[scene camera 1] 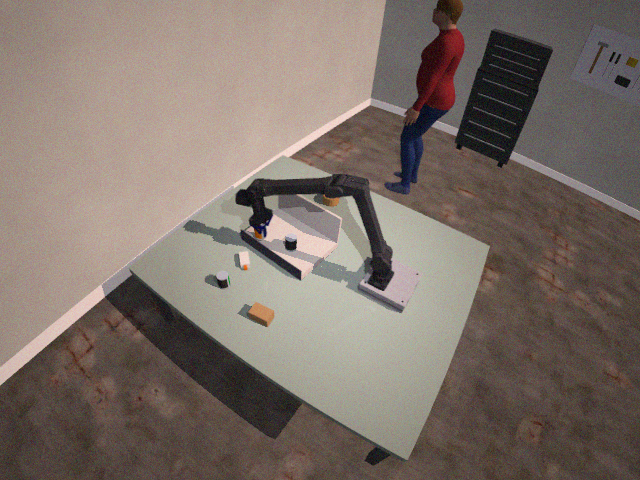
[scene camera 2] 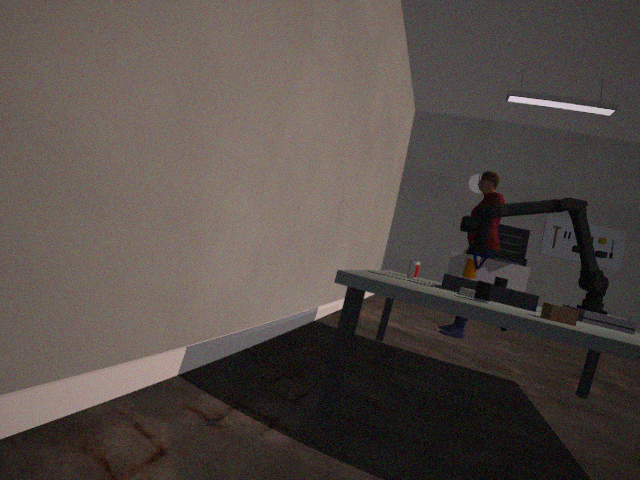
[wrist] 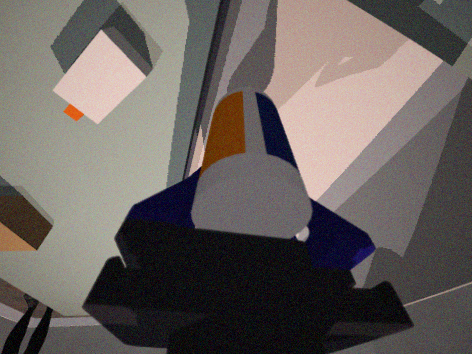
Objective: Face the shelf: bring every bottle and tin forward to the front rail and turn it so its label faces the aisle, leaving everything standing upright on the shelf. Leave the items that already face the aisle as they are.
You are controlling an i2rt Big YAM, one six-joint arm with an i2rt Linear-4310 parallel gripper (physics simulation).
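Frame: origin at the arm's base, x ahead, y left, z up, level; millimetres.
Seen in the pictures: gripper, fingertip midpoint: [scene camera 1: 263, 229] [scene camera 2: 475, 268]; arm's base, link origin: [scene camera 1: 380, 278] [scene camera 2: 591, 311].
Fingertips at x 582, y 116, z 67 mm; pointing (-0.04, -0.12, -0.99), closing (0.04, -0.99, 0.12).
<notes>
Pixels of each thing's middle, then the offset from my fingertips to it. Level surfaces: height alone.
- grey-topped cylinder, body centre: [wrist: 247, 155] [scene camera 2: 471, 267] [scene camera 1: 260, 228] dx +21, dy +1, dz +0 mm
- table, surface height: dz -121 mm
- white box, body centre: [wrist: 99, 85] [scene camera 2: 473, 293] [scene camera 1: 244, 261] dx +10, dy +140, dz -107 mm
- orange block, body centre: [wrist: 11, 224] [scene camera 2: 559, 313] [scene camera 1: 261, 314] dx -246, dy +332, dz -96 mm
- orange object, body centre: [scene camera 1: 330, 198] dx -78, dy -518, dz -96 mm
My gripper [scene camera 1: 262, 228] [scene camera 2: 476, 262] [wrist: 242, 177] is shut on a grey-topped cylinder [scene camera 1: 257, 234] [scene camera 2: 468, 268] [wrist: 225, 127] with orange and dark blue patches. It stands about upright at the far left end of the shelf [scene camera 1: 271, 256] [wrist: 355, 115], close behind the dark front rail. In the wrist view its orange patch is on the rail side. Whether its base touches the shelf floor cannot be told. A dark tin [scene camera 1: 291, 242] [scene camera 2: 500, 282] with a pale top stands upright on the shelf, apart from the gripper; its label does not show clearly.
On the table [scene camera 1: 330, 351], outside the rail, are a white box [scene camera 1: 244, 259] [wrist: 100, 77] with an orange mark, a dark tin [scene camera 1: 222, 280] with a green edge and an orange block [scene camera 1: 261, 314] [scene camera 2: 559, 313]. An orange object [scene camera 1: 330, 199] is behind the shelf. A person [scene camera 1: 439, 77] stands beyond the table.
</notes>
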